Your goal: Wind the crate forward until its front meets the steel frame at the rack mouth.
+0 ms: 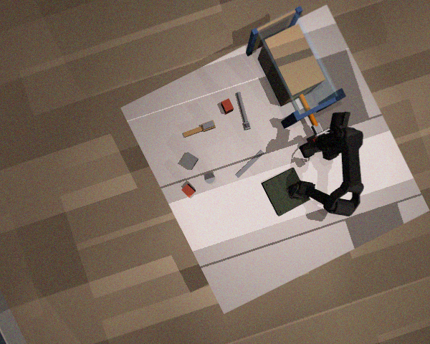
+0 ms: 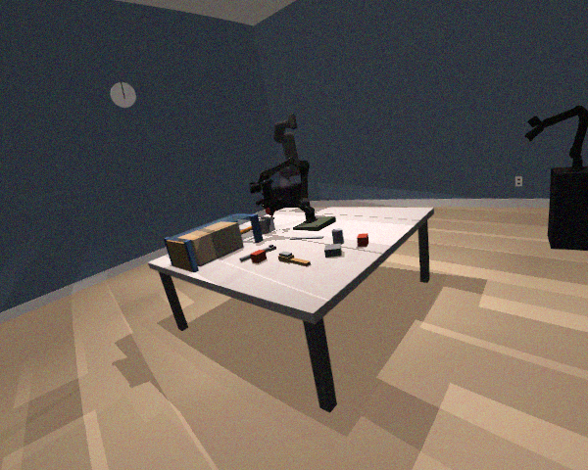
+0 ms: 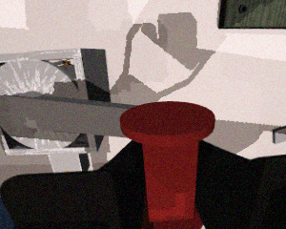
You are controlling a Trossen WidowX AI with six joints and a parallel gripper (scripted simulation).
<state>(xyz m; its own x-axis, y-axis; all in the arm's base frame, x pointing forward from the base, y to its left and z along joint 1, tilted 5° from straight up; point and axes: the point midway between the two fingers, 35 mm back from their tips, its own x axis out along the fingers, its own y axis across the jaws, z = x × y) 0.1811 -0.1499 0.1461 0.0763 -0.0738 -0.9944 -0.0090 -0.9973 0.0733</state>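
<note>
Right now my gripper tip is 40 mm to the left of the winch handle, 10 mm past it and 10 mm above it. From my gripper tip the other things lie so: blue frame 140 mm ahead, 110 mm to the right, 10 mm below; red knob 20 mm above; grey winch 110 mm to the right, 80 mm below, 40 mm behind.
</note>
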